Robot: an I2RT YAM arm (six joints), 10 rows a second.
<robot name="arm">
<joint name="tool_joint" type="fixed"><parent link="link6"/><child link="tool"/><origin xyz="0 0 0" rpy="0 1.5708 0"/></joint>
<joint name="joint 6" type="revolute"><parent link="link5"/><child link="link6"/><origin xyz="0.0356 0 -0.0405" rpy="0 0 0"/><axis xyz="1 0 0"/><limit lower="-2.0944" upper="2.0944"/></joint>
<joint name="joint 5" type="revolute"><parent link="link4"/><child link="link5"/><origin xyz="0.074 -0.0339 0.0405" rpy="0 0 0"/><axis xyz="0 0 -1"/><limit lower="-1.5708" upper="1.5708"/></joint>
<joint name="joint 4" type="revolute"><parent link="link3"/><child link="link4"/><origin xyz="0.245 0.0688 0.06" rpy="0 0 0"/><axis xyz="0 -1 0"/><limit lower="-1.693" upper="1.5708"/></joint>
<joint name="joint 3" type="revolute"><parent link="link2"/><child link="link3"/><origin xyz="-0.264 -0.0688 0" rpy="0 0 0"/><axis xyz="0 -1 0"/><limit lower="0" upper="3.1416"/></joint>
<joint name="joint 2" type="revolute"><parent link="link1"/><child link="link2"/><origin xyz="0.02 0.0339 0.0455" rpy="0 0 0"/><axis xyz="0 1 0"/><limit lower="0" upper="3.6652"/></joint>
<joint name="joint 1" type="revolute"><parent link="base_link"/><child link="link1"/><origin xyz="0 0 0.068" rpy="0 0 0"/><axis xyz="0 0 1"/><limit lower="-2.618" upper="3.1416"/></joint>
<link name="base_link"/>
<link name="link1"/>
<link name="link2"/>
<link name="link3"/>
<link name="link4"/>
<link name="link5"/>
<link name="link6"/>
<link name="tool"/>
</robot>
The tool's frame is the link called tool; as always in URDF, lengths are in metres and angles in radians.
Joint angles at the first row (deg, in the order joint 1, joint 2, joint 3, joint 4, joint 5, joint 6):
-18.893, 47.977, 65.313, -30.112, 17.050, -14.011
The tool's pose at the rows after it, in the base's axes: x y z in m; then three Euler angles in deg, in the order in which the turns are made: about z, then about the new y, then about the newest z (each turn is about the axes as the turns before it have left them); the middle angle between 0 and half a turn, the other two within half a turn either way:
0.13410 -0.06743 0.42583 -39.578 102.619 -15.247
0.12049 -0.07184 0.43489 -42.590 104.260 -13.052
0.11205 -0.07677 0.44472 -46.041 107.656 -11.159
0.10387 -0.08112 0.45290 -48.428 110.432 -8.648
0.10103 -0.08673 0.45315 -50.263 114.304 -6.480
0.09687 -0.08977 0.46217 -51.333 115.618 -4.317
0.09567 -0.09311 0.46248 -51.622 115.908 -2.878
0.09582 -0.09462 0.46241 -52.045 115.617 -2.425
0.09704 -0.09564 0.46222 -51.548 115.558 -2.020
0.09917 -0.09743 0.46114 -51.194 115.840 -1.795
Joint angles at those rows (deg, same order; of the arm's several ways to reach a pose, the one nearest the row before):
-22.882, 46.514, 67.955, -34.596, 16.281, -11.498
-27.019, 46.486, 71.388, -39.681, 15.079, -9.125
-30.605, 48.320, 76.335, -46.288, 14.692, -6.372
-34.495, 49.875, 80.513, -51.636, 13.041, -3.698
-37.577, 51.586, 82.880, -56.134, 11.545, -1.187
-40.110, 53.322, 86.680, -59.409, 10.107, 0.586
-41.902, 53.658, 86.937, -59.514, 8.735, 1.402
-42.335, 53.704, 86.750, -58.987, 8.748, 1.806
-42.447, 53.872, 86.655, -58.624, 8.204, 1.933
-42.495, 54.226, 86.490, -58.364, 7.823, 2.020

